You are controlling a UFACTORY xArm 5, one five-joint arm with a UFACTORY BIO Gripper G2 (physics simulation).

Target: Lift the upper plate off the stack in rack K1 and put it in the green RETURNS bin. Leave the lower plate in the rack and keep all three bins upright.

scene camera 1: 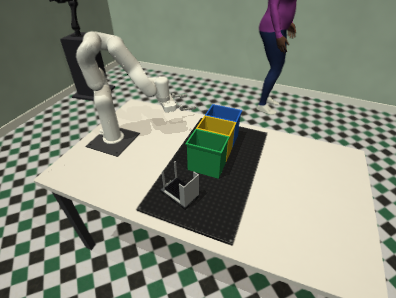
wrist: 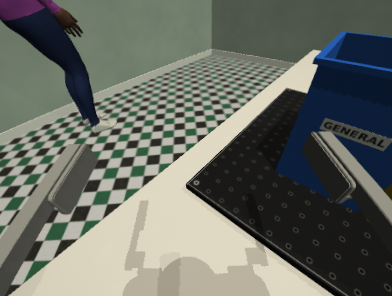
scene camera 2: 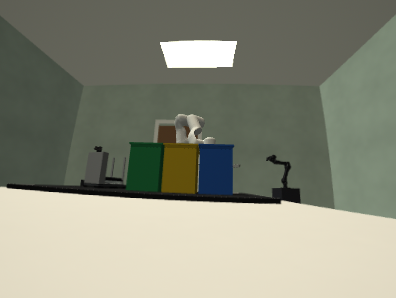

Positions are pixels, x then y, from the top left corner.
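Green bin (scene camera 2: 145, 169), 67 cm from the lens. Yellow bin (scene camera 2: 180, 166), 64 cm from the lens. Blue bin (scene camera 2: 216, 160), 63 cm from the lens.
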